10 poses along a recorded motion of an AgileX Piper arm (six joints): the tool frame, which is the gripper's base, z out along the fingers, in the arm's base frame.
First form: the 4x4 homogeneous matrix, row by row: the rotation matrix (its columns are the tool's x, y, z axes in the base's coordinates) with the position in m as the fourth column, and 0 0 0 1 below. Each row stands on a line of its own.
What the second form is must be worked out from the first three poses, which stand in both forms.
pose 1, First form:
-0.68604 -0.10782 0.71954 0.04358
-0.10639 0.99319 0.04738 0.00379
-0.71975 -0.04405 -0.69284 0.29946
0 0 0 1
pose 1, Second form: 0.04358 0.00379 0.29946; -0.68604 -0.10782 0.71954; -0.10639 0.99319 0.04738; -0.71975 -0.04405 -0.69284
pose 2, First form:
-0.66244 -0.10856 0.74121 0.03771
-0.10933 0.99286 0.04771 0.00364
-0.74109 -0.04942 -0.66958 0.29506
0 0 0 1
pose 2, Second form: 0.03771 0.00364 0.29506; -0.66244 -0.10856 0.74121; -0.10933 0.99286 0.04771; -0.74109 -0.04942 -0.66958
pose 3, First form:
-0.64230 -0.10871 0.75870 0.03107
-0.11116 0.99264 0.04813 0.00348
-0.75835 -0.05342 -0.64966 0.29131
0 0 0 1
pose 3, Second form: 0.03107 0.00348 0.29131; -0.64230 -0.10871 0.75870; -0.11116 0.99264 0.04813; -0.75835 -0.05342 -0.64966
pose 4, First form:
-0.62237 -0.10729 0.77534 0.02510
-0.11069 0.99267 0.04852 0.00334
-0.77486 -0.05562 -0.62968 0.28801
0 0 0 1
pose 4, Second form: 0.02510 0.00334 0.28801; -0.62237 -0.10729 0.77534; -0.11069 0.99267 0.04852; -0.77486 -0.05562 -0.62968
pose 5, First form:
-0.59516 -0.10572 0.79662 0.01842
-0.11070 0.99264 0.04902 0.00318
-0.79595 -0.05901 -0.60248 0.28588
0 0 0 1
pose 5, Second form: 0.01842 0.00318 0.28588; -0.59516 -0.10572 0.79662; -0.11070 0.99264 0.04902; -0.79595 -0.05901 -0.60248
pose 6, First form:
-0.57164 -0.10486 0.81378 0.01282
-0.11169 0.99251 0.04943 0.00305
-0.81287 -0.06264 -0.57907 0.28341
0 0 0 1
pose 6, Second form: 0.01282 0.00305 0.28341; -0.57164 -0.10486 0.81378; -0.11169 0.99251 0.04943; -0.81287 -0.06264 -0.57907
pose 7, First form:
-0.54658 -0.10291 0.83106 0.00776
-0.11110 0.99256 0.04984 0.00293
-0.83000 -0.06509 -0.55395 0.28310
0 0 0 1
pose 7, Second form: 0.00776 0.00293 0.28310; -0.54658 -0.10291 0.83106; -0.11110 0.99256 0.04984; -0.83000 -0.06509 -0.55395
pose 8, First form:
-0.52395 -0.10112 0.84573 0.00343
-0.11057 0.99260 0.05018 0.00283
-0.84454 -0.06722 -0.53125 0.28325
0 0 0 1
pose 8, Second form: 0.00343 0.00283 0.28325; -0.52395 -0.10112 0.84573; -0.11057 0.99260 0.05018; -0.84454 -0.06722 -0.53125
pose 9, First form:
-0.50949 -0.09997 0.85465 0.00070
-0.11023 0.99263 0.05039 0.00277
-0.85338 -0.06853 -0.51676 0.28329
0 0 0 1
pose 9, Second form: 0.00070 0.00277 0.28329; -0.50949 -0.09997 0.85465; -0.11023 0.99263 0.05039; -0.85338 -0.06853 -0.51676
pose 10, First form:
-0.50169 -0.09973 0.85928 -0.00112
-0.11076 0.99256 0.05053 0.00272
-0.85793 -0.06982 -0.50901 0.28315
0 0 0 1
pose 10, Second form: -0.00112 0.00272 0.28315; -0.50169 -0.09973 0.85928; -0.11076 0.99256 0.05053; -0.85793 -0.06982 -0.50901
